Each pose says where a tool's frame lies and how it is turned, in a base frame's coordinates. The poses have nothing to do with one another.
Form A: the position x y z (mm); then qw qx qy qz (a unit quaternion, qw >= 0).
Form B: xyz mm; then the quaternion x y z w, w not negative. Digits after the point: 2 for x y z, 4 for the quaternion.
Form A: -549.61 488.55 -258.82 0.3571 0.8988 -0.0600 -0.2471
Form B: -549.61 488.55 -258.82 0.8988 -0.0600 -0.2471 0.3571
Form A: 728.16 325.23 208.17 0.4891 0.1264 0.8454 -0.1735
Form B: 728.16 325.23 208.17 0.1264 0.8454 -0.1735 0.4891
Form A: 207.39 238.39 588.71 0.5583 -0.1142 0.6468 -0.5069
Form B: 207.39 238.39 588.71 -0.1142 0.6468 -0.5069 0.5583
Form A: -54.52 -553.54 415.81 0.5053 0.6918 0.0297 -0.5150
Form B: -54.52 -553.54 415.81 0.6918 0.0297 -0.5150 0.5053
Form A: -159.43 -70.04 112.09 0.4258 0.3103 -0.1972 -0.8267
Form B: -159.43 -70.04 112.09 0.3103 -0.1972 -0.8267 0.4258
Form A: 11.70 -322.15 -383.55 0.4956 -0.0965 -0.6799 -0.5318
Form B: 11.70 -322.15 -383.55 -0.0965 -0.6799 -0.5318 0.4956
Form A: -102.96 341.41 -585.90 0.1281 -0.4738 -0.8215 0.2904
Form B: -102.96 341.41 -585.90 -0.4738 -0.8215 0.2904 0.1281
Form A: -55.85 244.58 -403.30 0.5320 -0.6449 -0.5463 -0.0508
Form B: -55.85 244.58 -403.30 -0.6449 -0.5463 -0.0508 0.5320
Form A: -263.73 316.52 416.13 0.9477 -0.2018 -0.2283 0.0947
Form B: -263.73 316.52 416.13 -0.2018 -0.2283 0.0947 0.9477
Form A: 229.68 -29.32 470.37 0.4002 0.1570 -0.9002 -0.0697
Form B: 229.68 -29.32 470.37 0.1570 -0.9002 -0.0697 0.4002
